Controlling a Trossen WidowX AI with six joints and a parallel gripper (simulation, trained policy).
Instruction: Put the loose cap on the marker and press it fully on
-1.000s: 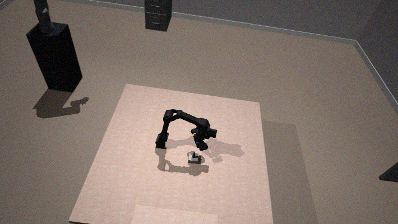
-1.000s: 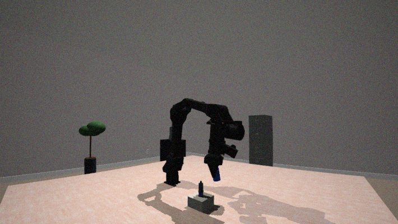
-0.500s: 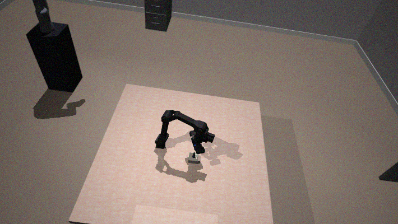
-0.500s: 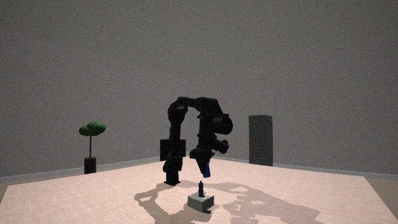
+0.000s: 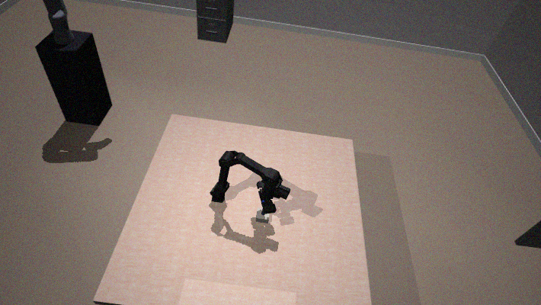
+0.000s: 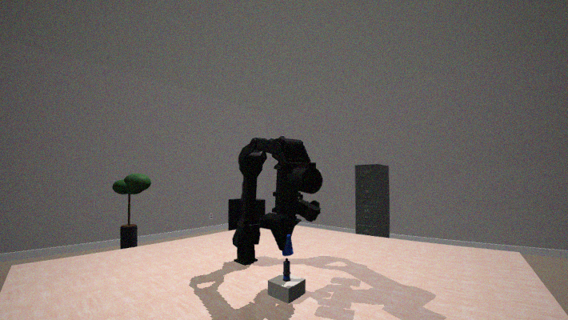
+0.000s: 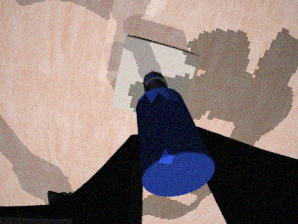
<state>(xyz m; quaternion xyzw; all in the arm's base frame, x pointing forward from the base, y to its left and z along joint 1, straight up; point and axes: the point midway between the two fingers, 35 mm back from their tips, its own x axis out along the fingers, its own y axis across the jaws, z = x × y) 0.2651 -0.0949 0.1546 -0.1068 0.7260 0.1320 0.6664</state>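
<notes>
Right now my gripper tip is 10 mm short of the holder block and 100 mm above it. Round my gripper tip: blue cap (10 mm ahead, 10 mm above).
</notes>
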